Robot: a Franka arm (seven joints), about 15 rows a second.
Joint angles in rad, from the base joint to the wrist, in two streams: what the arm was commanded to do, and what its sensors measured. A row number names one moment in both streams.
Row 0, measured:
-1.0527 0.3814 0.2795 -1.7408 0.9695 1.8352 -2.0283
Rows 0 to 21, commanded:
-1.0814 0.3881 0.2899 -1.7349 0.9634 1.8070 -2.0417
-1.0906 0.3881 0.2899 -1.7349 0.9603 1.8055 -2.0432
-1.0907 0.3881 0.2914 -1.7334 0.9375 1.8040 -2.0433
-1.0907 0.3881 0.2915 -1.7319 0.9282 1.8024 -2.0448
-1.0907 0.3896 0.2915 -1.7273 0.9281 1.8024 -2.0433
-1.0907 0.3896 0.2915 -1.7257 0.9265 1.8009 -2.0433
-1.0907 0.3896 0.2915 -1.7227 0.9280 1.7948 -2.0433
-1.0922 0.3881 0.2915 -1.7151 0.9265 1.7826 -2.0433
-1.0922 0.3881 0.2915 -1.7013 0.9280 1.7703 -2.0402
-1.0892 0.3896 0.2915 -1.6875 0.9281 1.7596 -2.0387
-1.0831 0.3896 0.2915 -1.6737 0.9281 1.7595 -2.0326
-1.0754 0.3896 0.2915 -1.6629 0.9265 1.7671 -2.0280
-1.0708 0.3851 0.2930 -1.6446 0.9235 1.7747 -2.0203
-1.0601 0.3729 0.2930 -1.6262 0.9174 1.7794 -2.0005
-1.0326 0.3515 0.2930 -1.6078 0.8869 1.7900 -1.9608
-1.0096 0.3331 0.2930 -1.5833 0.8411 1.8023 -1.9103
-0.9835 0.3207 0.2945 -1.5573 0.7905 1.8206 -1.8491
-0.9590 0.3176 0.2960 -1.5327 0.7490 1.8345 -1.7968
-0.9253 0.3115 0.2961 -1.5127 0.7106 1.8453 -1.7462
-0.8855 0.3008 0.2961 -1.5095 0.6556 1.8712 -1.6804
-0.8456 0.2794 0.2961 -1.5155 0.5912 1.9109 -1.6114
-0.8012 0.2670 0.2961 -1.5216 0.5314 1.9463 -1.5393
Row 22, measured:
-0.8816 0.2942 0.3040 -1.5103 0.6361 1.8753 -1.6641
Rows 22 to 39, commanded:
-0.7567 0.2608 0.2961 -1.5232 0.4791 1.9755 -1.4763
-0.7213 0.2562 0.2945 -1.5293 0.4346 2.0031 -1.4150
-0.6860 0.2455 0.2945 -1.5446 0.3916 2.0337 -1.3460
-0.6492 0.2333 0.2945 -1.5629 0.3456 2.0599 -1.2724
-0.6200 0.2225 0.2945 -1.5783 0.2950 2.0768 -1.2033
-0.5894 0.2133 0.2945 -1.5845 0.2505 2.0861 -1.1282
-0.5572 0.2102 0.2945 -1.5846 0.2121 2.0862 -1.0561
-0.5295 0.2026 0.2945 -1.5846 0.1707 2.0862 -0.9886
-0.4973 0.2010 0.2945 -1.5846 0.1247 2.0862 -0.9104
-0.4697 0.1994 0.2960 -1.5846 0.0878 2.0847 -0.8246
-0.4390 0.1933 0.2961 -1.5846 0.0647 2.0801 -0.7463
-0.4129 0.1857 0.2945 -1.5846 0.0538 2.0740 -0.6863
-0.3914 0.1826 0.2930 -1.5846 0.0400 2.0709 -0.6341
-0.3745 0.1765 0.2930 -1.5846 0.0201 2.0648 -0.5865
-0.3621 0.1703 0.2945 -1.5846 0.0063 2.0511 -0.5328
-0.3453 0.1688 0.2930 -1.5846 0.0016 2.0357 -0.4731
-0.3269 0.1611 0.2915 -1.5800 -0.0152 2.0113 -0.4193
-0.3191 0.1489 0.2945 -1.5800 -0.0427 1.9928 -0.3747
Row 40, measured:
-0.3447 0.1947 0.3057 -1.5503 0.0005 2.0298 -0.4721
